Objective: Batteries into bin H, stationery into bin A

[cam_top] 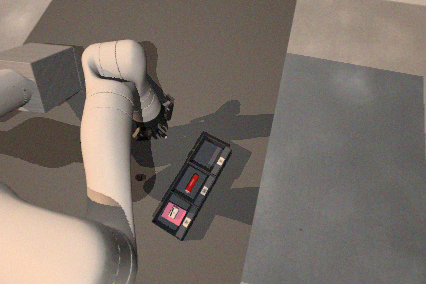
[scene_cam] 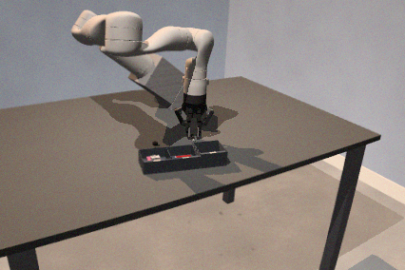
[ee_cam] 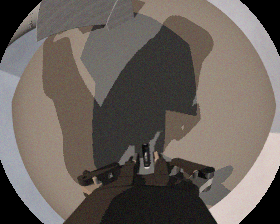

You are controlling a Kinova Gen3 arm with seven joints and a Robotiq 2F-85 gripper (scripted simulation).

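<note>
The three joined bins is 140 mm ahead of my hand and 110 mm to the right of it. The rest, counted from my hand: dark round thing (140 mm to the right, 20 mm below, 10 mm behind); then flat pink piece (190 mm to the right, 120 mm ahead, 20 mm below); then red battery (130 mm ahead, 110 mm to the right, 10 mm below).
</note>
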